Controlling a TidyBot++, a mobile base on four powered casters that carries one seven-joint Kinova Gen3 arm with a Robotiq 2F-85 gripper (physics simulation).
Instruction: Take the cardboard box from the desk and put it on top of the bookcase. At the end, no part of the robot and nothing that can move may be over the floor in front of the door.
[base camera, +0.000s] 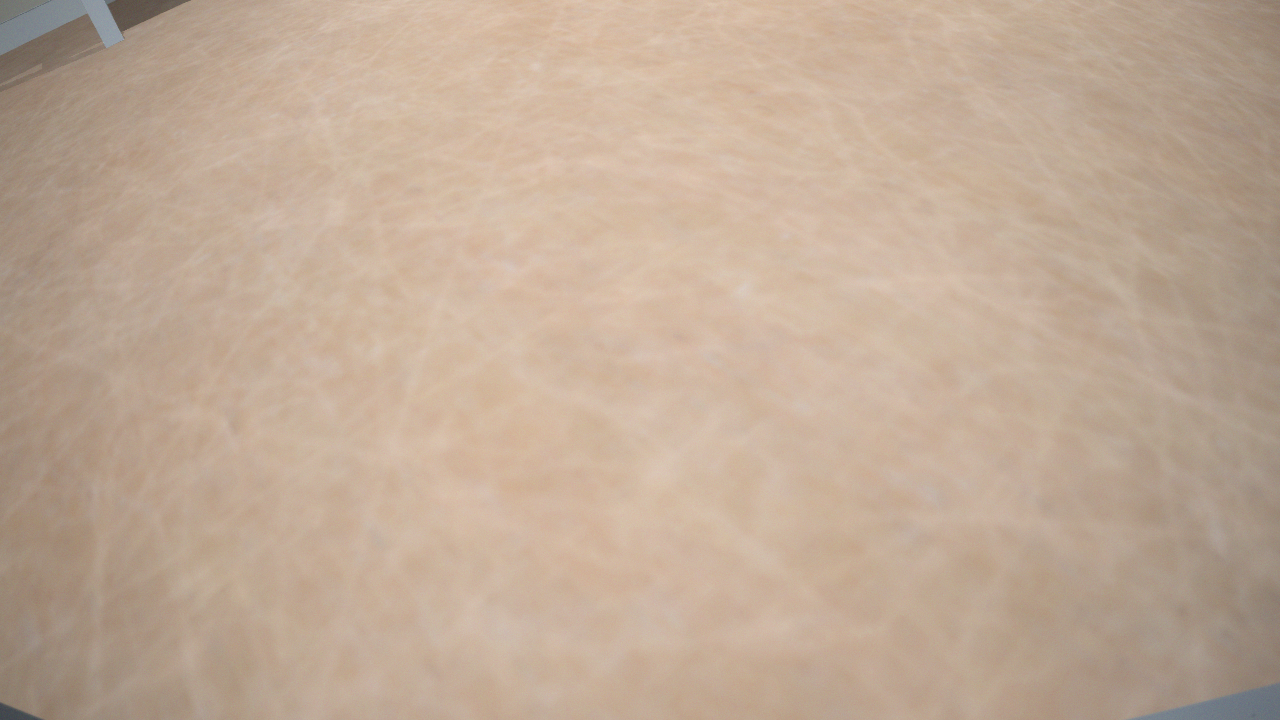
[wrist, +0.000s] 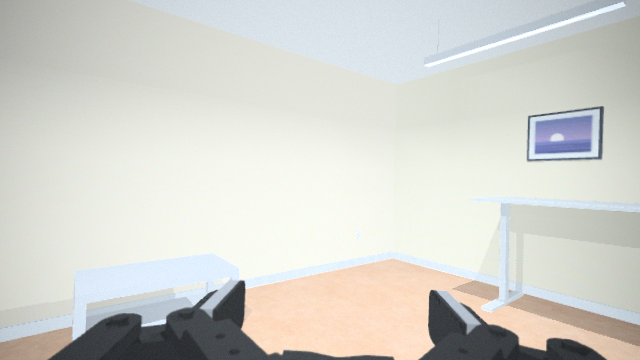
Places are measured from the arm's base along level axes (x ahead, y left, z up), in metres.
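Pixels of known places: gripper, fingertip midpoint: (wrist: 335, 305).
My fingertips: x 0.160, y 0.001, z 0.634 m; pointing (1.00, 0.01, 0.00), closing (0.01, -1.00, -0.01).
Behind a point stands the place of what it marks.
My gripper (wrist: 335, 305) {x 0.160, y 0.001, z 0.634 m} is open, with nothing between its fingers; they are spread wide at the bottom of the wrist view. Part of a tall white desk (wrist: 565, 203) {x 2.447, y -1.656, z 0.554 m} shows at the right of the wrist view, along the right wall, well beyond the fingers. Its thin top is seen nearly edge-on and runs out of the picture; no box shows on the visible part. The cardboard box, the bookcase and the door do not show in either view.
A low white table (wrist: 160, 272) {x 2.079, y 1.141, z 0.053 m} with a lower shelf stands by the left wall. In the base view, a white furniture leg (base camera: 102, 22) {x 1.660, y 1.334, z -0.335 m} shows at the upper left, beyond the tan floor (base camera: 626, 358) {x 0.440, y 0.029, z -0.396 m}. A framed picture (wrist: 564, 135) {x 3.084, y -2.065, z 1.136 m} hangs above the desk. A long lamp (wrist: 525, 36) {x 2.265, y -1.245, z 1.678 m} hangs near the ceiling.
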